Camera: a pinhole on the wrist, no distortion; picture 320 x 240 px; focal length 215.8 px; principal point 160.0 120.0 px. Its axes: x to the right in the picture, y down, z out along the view. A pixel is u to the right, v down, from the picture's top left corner.
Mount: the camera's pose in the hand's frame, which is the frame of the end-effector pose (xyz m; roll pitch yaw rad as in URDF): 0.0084 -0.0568 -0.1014 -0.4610 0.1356 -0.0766
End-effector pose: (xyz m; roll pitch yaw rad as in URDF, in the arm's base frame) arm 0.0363 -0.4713 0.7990 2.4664 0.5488 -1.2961
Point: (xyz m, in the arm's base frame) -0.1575 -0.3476 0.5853
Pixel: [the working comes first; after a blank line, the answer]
In the camera's frame: -0.0986 -0.1751 0.3592

101 15
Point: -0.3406 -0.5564 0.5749
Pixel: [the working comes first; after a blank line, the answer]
In the camera's frame: 0.0049 -0.0115 0.5586

162 116
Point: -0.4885 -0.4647 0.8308
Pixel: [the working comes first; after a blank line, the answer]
In the camera's frame: -0.2433 0.1733 0.5622

67 187
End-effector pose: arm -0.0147 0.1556 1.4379 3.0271 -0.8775 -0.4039
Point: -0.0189 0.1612 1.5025
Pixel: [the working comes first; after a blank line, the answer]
In the camera's frame: 0.0250 0.0285 0.0803

227 197
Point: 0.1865 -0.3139 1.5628
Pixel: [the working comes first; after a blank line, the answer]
In the camera's frame: 0.2442 0.1953 0.5227

261 201
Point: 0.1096 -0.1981 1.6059
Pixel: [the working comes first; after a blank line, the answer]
In the camera's frame: 0.2252 0.1940 0.3784

288 231
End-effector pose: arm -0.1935 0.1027 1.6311 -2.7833 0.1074 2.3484
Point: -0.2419 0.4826 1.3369
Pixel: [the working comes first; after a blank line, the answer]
In the camera's frame: 0.2588 0.2145 0.4428

286 225
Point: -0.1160 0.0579 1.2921
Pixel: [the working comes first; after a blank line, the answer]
In the camera's frame: -0.1288 -0.0045 0.4485

98 118
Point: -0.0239 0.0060 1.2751
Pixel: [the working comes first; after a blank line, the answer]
In the camera's frame: -0.2317 0.0210 0.4633

52 130
